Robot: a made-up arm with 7 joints.
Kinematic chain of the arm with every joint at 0, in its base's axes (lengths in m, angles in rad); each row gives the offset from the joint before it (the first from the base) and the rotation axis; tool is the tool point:
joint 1: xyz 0 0 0.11 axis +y
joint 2: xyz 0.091 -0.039 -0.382 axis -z
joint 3: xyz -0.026 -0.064 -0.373 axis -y
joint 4: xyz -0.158 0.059 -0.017 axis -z
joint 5: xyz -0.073 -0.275 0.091 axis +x
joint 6: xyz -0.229 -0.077 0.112 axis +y
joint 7: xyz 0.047 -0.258 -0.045 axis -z
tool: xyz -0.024 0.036 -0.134
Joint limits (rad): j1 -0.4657..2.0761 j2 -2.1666..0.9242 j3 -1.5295..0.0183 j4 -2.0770..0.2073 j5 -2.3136..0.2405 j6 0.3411..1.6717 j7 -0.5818..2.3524
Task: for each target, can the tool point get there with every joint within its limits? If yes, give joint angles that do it. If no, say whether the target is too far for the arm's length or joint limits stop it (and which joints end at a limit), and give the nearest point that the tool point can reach.
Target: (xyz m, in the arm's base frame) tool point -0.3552 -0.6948 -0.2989
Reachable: yes | joints 0.6877 0.2922 -0.8278 -0.7572 -0.7185 0.7868 0.6872
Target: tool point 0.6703 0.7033 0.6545
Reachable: no: joint limits stop it (at a limit: joint 1, joint 2, joint 3, joint 6, joint 7) | nearest point 0.5506 0.4030 0.2492 | short by 0.518 m
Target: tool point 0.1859 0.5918 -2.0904
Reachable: no: too far | nearest point 0.1132 0.2431 -1.2298 | short by 0.931 m
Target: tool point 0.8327 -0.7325 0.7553
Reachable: no: joint limits stop it (at a limit: joint 1, joint 4, joint 6, joint 7) | nearest point 0.6838 -0.4736 0.2678 | short by 0.572 m
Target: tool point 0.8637 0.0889 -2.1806
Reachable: no: too far | nearest point 0.4916 0.0196 -1.1939 | short by 1.057 m
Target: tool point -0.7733 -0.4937 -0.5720
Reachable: yes | joints 1.2737 0.3087 -1.1107 -1.8891 -0.8827 1.4843 0.0150
